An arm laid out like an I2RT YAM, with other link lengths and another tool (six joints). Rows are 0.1 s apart.
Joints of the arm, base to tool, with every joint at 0 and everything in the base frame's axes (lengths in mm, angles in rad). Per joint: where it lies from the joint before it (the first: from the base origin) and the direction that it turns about. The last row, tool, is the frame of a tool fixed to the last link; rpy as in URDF.
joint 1: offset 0.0 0.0 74.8 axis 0 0 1
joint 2: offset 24.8 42.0 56.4 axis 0 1 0
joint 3: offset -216.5 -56.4 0.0 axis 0 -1 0
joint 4: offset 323.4 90.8 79.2 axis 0 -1 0
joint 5: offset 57.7 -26.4 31.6 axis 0 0 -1
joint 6: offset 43.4 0.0 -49.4 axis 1 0 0
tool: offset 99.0 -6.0 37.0 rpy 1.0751 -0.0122 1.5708
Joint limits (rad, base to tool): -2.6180..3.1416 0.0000..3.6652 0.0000..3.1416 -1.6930..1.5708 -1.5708..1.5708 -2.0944..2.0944
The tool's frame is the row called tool.
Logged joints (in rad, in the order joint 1, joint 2, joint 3, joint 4, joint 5, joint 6), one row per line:
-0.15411, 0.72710, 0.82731, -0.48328, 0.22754, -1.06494
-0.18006, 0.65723, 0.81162, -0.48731, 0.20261, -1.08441
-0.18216, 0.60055, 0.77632, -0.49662, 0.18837, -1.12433
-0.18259, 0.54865, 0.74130, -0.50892, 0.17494, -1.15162
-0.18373, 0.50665, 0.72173, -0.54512, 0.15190, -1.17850
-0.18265, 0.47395, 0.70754, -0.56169, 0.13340, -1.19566
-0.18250, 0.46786, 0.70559, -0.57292, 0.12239, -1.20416
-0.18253, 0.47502, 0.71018, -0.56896, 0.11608, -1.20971
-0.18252, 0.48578, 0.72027, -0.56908, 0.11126, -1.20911
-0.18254, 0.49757, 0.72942, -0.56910, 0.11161, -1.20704
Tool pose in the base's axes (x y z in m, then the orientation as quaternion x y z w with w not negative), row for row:
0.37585, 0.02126, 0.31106, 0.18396, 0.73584, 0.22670, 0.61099
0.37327, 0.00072, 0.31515, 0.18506, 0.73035, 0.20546, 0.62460
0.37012, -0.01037, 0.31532, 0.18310, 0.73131, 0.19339, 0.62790
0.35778, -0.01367, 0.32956, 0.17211, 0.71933, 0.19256, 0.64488
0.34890, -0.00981, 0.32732, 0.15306, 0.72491, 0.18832, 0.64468
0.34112, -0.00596, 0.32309, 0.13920, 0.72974, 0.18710, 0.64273
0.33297, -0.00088, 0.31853, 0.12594, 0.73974, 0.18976, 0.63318
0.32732, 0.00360, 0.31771, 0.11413, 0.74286, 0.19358, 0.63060
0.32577, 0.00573, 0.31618, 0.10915, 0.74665, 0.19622, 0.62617
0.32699, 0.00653, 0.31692, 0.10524, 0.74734, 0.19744, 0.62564
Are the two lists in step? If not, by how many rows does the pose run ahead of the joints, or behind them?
The pose runs 2 rows behind the joints: the pose in row i belongs to the joints in row i - 2.
